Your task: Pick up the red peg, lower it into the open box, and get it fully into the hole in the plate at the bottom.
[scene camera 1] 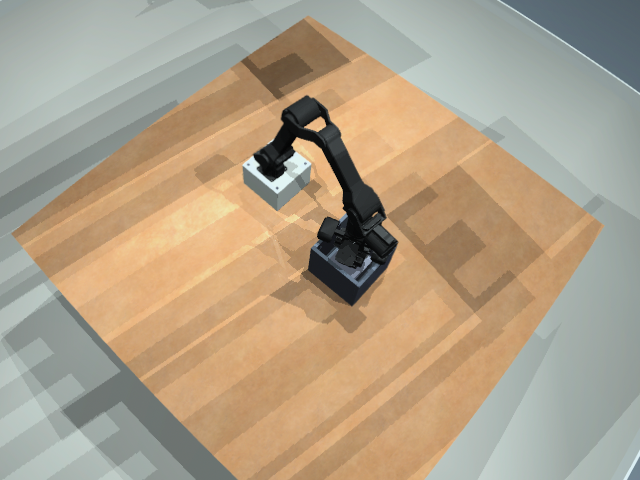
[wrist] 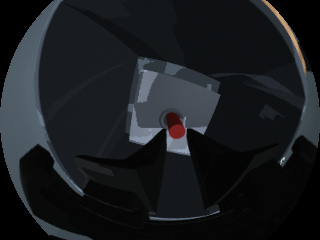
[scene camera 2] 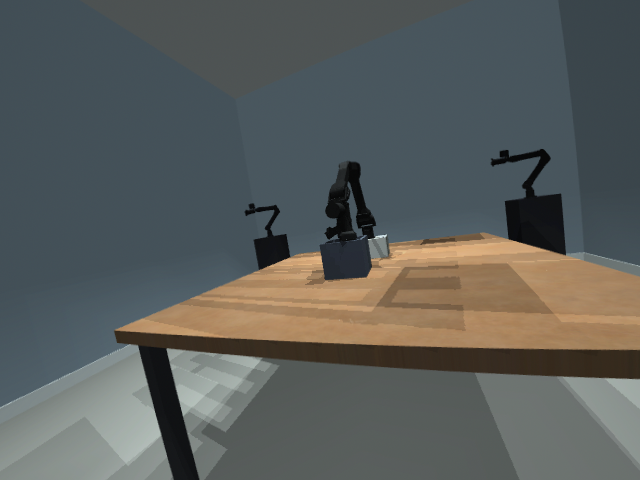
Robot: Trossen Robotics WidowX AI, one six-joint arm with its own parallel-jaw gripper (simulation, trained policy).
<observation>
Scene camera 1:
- my gripper: 351, 254
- blue-grey box: 320, 265
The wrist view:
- my gripper: 176, 132
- blue-grey box: 86, 69
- plate: 157, 94
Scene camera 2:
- blue-grey box: 349, 259
</observation>
